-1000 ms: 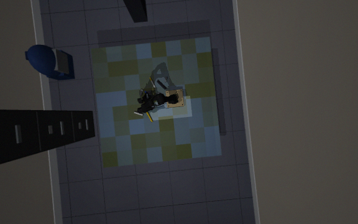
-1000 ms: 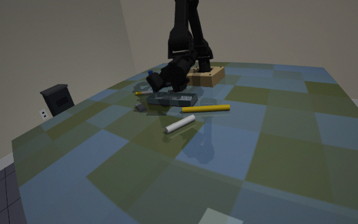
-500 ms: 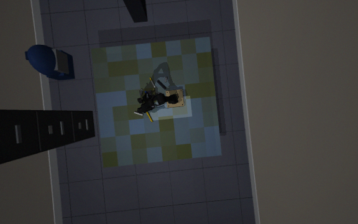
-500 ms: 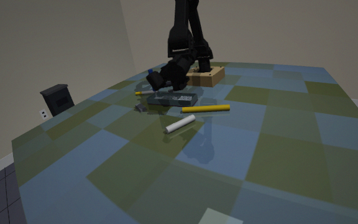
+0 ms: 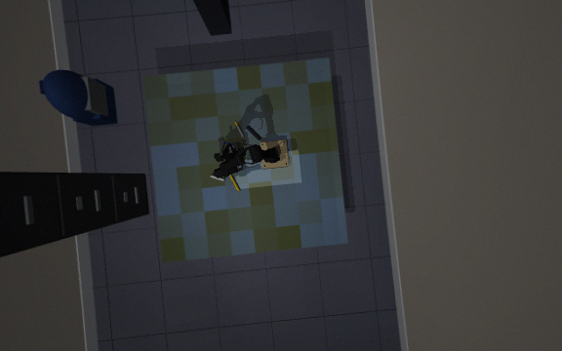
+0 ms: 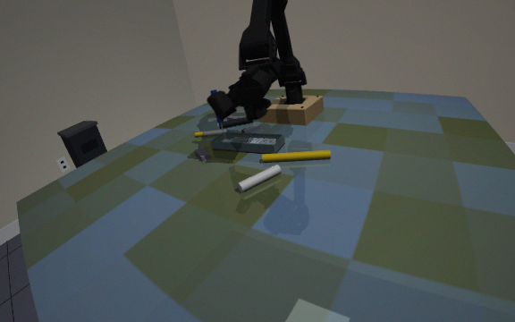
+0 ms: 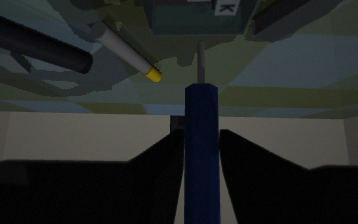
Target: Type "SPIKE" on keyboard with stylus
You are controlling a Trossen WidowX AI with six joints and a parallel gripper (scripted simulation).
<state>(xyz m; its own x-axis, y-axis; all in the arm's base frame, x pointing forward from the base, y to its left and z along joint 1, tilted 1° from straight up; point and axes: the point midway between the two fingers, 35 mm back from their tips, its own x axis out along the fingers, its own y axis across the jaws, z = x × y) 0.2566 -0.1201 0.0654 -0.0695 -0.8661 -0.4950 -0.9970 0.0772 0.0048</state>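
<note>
Now: the small grey block 7 cm ahead of my gripper tip, 4 cm to the right of it and 10 cm below it. Also, from my gripper tip: blue stylus 1 cm below; grey stylus tip 5 cm below; black cylinder 16 cm behind, 5 cm to the right, 9 cm below.
</note>
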